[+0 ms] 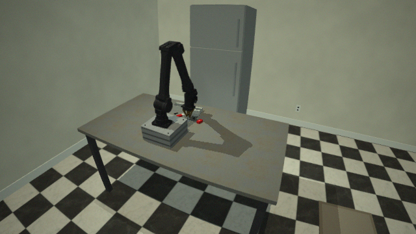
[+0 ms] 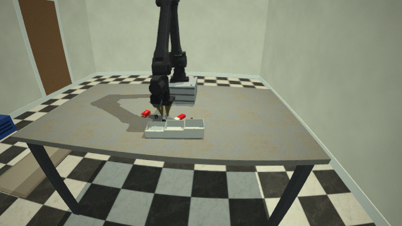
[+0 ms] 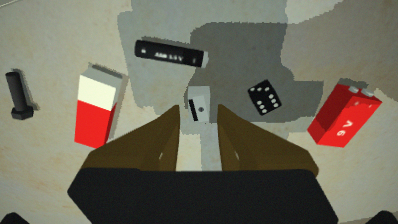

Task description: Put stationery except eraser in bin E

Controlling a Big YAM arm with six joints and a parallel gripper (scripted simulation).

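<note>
Right now my hand is 1 cm above the grey pencil sharpener. From my hand the other things lie so: black AAA battery 4 cm ahead, 1 cm to the left, 2 cm below; then red item 2 cm ahead, 7 cm to the left, 1 cm below; then black die 5 cm to the right, 1 cm below.
</note>
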